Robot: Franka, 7 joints.
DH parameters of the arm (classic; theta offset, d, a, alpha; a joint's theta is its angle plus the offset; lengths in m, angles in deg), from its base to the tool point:
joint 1: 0 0.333 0 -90
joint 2: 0 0 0 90
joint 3: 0 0.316 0.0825 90
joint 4: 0 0 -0.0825 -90
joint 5: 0 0.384 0 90
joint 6: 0 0 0.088 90
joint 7: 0 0.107 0 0
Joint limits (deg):
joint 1: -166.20..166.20
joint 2: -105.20..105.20
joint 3: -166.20..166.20
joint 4: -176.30..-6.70
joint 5: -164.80..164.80
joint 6: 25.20..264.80
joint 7: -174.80..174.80
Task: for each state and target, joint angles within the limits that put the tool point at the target. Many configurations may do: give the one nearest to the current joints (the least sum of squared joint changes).
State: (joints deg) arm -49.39 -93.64 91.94 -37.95 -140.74 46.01 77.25
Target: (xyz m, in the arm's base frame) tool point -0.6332 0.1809 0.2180
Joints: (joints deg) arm -22.27 -105.20 85.68 -6.70 -148.39 25.76 77.25
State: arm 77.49 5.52 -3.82 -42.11 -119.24 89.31 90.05
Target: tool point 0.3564 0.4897 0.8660
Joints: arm 68.15 20.81 -8.17 -52.47 -116.59 89.79 90.05
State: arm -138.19 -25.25 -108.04 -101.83 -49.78 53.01 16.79
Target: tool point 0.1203 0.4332 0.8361
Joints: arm -149.99 0.44 -120.17 -65.13 -62.61 56.31 16.79
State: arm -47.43 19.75 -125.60 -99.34 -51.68 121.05 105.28
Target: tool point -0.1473 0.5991 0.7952
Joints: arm -88.55 -6.93 -163.32 -72.47 -55.47 125.73 105.28
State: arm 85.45 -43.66 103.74 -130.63 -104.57 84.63 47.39
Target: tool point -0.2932 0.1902 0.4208
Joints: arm 80.78 -51.36 84.87 -157.89 -94.28 73.49 47.39
